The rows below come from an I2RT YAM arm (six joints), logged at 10 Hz.
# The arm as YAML. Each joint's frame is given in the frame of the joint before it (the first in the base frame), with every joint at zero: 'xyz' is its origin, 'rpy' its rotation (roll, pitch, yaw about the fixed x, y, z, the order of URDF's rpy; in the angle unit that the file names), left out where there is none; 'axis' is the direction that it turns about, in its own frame. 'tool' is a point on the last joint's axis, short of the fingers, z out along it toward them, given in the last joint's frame.
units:
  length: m
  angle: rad
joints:
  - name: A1
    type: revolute
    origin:
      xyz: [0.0, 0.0, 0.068]
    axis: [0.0, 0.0, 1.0]
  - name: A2
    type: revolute
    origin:
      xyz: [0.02, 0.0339, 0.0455]
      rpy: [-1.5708, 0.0, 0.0]
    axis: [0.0, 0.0, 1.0]
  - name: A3
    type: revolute
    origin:
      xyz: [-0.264, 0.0, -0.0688]
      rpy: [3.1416, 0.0, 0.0]
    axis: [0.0, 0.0, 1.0]
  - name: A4
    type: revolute
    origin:
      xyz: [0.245, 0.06, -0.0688]
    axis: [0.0, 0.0, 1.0]
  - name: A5
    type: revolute
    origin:
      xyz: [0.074, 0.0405, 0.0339]
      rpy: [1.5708, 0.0, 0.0]
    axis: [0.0, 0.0, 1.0]
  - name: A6
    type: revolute
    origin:
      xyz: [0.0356, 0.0, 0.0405]
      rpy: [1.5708, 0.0, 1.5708]
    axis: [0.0, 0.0, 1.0]
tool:
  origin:
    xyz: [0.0, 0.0, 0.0]
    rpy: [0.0, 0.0, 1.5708]
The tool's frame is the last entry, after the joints.
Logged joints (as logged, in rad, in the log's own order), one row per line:
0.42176 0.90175 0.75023 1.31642 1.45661 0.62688
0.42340 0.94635 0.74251 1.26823 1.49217 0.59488
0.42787 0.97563 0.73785 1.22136 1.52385 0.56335
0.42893 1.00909 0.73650 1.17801 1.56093 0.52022
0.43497 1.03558 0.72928 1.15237 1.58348 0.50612
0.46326 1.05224 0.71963 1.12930 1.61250 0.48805
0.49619 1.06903 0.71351 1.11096 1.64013 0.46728
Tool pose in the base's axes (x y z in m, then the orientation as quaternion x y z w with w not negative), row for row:
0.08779 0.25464 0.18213 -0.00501 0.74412 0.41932 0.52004
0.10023 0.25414 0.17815 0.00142 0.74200 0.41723 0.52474
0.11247 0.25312 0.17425 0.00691 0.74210 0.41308 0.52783
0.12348 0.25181 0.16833 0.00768 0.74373 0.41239 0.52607
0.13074 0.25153 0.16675 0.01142 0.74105 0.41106 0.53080
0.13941 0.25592 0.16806 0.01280 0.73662 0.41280 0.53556
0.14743 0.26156 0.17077 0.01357 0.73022 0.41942 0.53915
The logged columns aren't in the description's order. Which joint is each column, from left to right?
Columns, left to right: A3, A4, A6, A1, A2, A5.
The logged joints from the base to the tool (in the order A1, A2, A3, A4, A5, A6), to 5 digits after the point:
1.31642 1.45661 0.42176 0.90175 0.62688 0.75023
1.26823 1.49217 0.42340 0.94635 0.59488 0.74251
1.22136 1.52385 0.42787 0.97563 0.56335 0.73785
1.17801 1.56093 0.42893 1.00909 0.52022 0.73650
1.15237 1.58348 0.43497 1.03558 0.50612 0.72928
1.12930 1.61250 0.46326 1.05224 0.48805 0.71963
1.11096 1.64013 0.49619 1.06903 0.46728 0.71351

